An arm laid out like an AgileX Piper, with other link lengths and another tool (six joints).
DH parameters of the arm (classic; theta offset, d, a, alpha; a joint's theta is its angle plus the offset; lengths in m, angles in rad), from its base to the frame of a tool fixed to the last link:
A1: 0 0.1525 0 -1.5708
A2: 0.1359 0 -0.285 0
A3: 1.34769 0 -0.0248 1.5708
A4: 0 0.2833 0 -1.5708
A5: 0 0 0 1.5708
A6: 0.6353 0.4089 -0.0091 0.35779
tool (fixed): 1.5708 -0.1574 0 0
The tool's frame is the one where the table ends.
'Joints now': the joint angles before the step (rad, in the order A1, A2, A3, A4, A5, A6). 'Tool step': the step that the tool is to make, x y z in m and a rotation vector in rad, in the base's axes. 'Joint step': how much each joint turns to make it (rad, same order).
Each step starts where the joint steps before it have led.
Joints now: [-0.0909, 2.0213, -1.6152, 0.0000, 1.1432, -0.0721]
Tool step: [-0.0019, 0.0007, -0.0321, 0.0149, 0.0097, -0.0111]
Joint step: [-0.0054, 0.0341, 0.0628, 0.0152, -0.0859, -0.0003]
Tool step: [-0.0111, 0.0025, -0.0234, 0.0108, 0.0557, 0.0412]
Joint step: [-0.0050, 0.0439, 0.0052, 0.0096, 0.0083, -0.0503]
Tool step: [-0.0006, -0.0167, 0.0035, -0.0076, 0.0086, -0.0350]
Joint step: [-0.0292, 0.0000, -0.0161, -0.0102, 0.0235, 0.0107]
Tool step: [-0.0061, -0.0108, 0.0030, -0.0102, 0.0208, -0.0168]
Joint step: [-0.0169, -0.0067, -0.0054, -0.0146, 0.0312, 0.0064]
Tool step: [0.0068, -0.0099, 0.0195, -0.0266, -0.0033, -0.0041]
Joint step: [-0.0042, -0.0014, -0.0725, -0.0278, 0.0668, 0.0099]
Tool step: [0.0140, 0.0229, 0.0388, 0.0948, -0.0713, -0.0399]
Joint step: [-0.0005, -0.0498, -0.0318, 0.1097, 0.0252, 0.0053]
